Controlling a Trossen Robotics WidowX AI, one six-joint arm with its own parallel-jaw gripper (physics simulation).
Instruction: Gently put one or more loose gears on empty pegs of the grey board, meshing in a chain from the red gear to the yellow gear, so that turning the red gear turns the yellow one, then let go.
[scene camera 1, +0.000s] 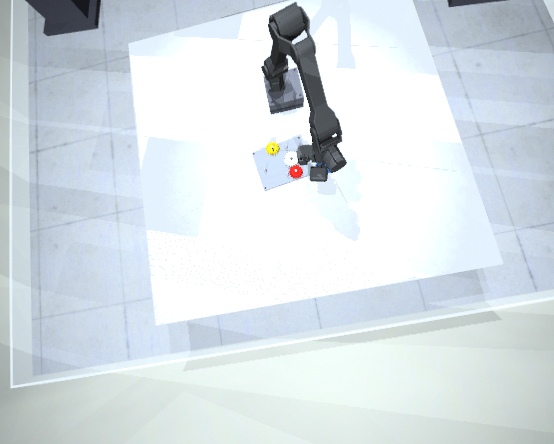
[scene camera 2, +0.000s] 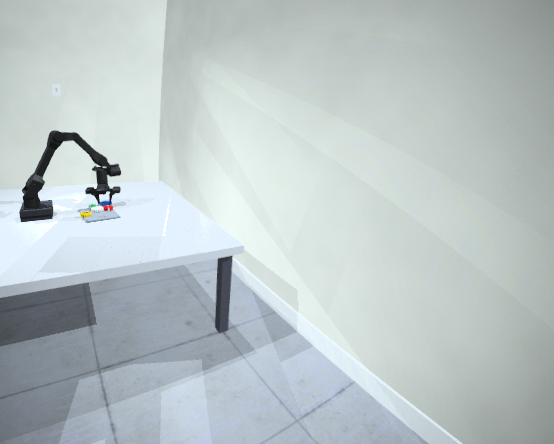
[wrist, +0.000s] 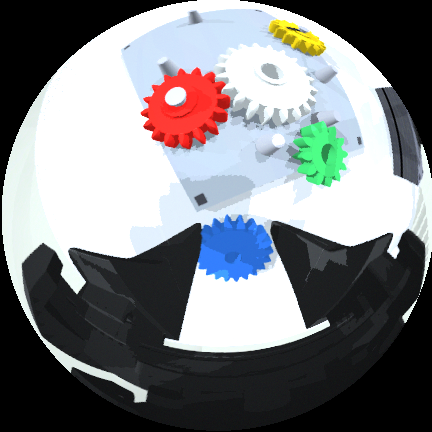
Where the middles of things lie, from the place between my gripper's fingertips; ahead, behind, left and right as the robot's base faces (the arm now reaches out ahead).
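Labels:
White gear (wrist: 264, 81): from my hand, 30 mm behind, 100 mm to the right, 10 mm above. Green gear (wrist: 320, 153): 50 mm to the right of my hand, 60 mm behind, 10 mm above. Blue gear (wrist: 231, 249): 20 mm to the left of my hand, 10 mm ahead. Red gear (wrist: 204, 104): 90 mm to the right of my hand, 20 mm ahead, 10 mm above.

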